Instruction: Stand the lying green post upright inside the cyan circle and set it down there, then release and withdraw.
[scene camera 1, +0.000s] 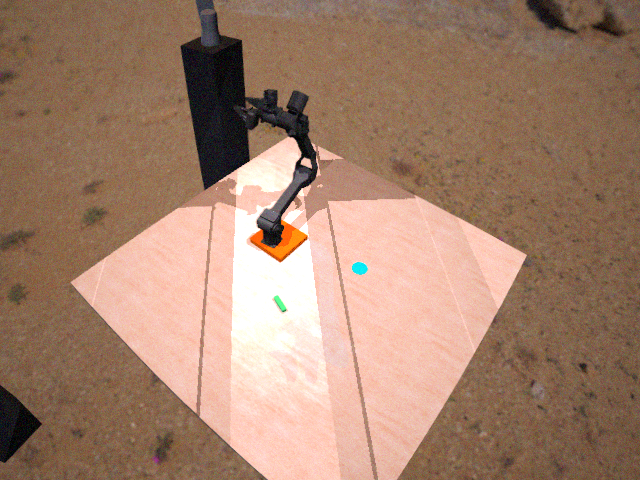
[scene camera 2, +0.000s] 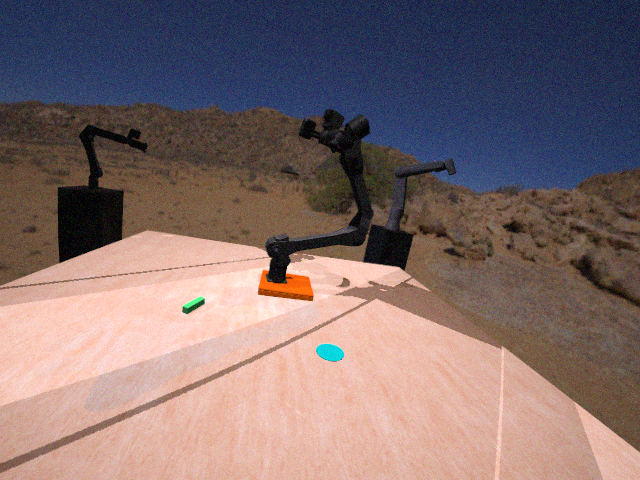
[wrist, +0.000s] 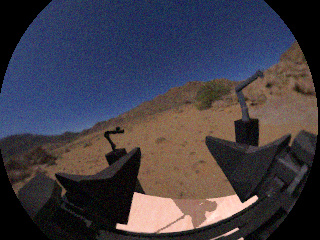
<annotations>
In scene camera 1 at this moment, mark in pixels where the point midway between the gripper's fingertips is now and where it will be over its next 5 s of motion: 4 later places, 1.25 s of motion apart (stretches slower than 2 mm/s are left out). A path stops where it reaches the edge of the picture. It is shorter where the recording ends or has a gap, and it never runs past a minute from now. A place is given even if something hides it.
My gripper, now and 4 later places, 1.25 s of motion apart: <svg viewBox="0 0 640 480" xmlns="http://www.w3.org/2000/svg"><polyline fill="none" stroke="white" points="239,102 204,206 280,289 282,306 282,289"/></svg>
</annotations>
